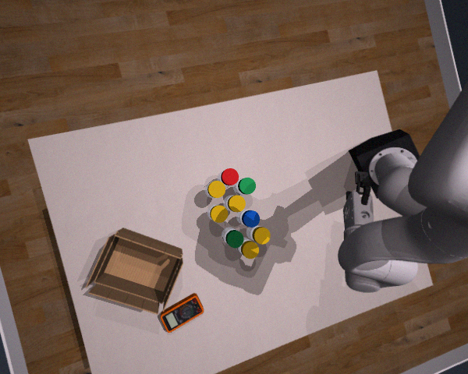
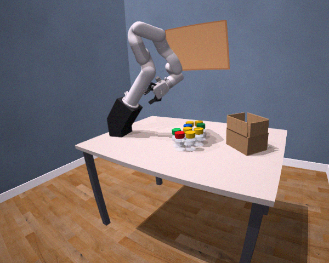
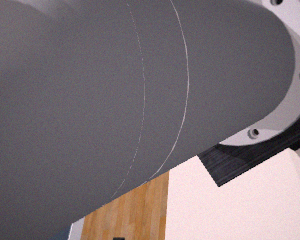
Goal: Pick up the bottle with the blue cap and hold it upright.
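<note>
Right now my hand is 270 mm short of the blue-capped bottle, 220 mm above it and 70 mm to the right of it. Also, from my hand: red-capped bottle 320 mm ahead, 220 mm below, 70 mm to the right; cardboard box 620 mm ahead, 200 mm below, 160 mm to the left.
</note>
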